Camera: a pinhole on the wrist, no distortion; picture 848 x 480 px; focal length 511.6 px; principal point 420.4 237.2 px. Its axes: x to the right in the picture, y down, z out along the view. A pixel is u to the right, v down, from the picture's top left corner.
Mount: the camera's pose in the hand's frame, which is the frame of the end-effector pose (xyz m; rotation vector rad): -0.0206 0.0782 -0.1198 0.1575 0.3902 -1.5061
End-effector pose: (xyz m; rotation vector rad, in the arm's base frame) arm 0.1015 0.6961 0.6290 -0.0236 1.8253 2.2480
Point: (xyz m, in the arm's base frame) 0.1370 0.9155 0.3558
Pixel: 765.9 243.3
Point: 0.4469 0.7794 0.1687
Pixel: outside the picture
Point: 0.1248 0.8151 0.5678
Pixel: 566.3 212.0
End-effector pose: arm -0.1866 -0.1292 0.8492 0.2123 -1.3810 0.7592
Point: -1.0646 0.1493 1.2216
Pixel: outside the picture
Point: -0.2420 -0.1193 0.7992
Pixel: 313.3 77.9
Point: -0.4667 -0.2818 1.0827
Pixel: 344.2 348.0
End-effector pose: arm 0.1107 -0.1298 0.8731 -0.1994 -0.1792 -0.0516
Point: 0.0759 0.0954 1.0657
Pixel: 43.9 188.7
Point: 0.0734 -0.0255 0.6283
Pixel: behind the camera
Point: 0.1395 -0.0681 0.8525
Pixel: 303.1 362.2
